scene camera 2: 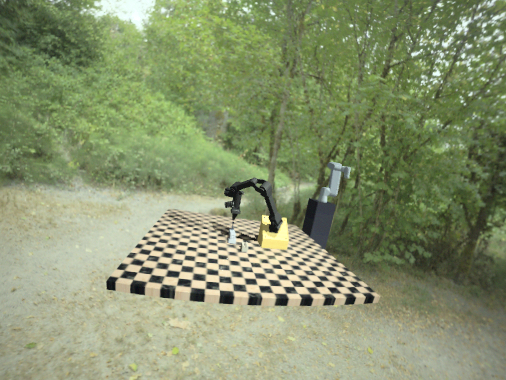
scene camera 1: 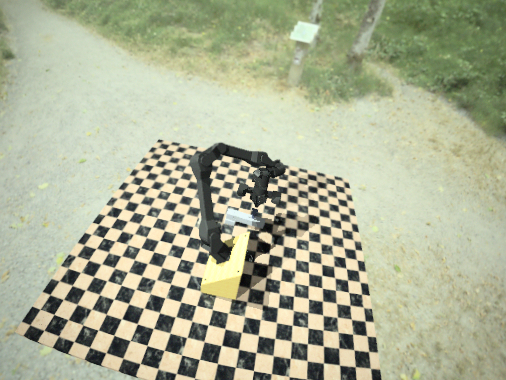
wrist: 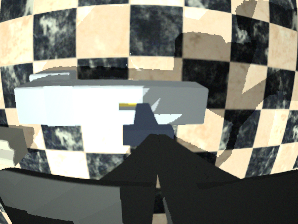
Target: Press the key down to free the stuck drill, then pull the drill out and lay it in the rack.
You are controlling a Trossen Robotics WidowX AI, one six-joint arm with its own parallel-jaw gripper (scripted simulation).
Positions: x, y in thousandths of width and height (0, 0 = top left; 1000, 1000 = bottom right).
Observation:
The gripper (wrist: 525, 636) is shut, holding nothing. Also in view: a blue key (wrist: 488, 556) and a grey block (wrist: 193, 440).

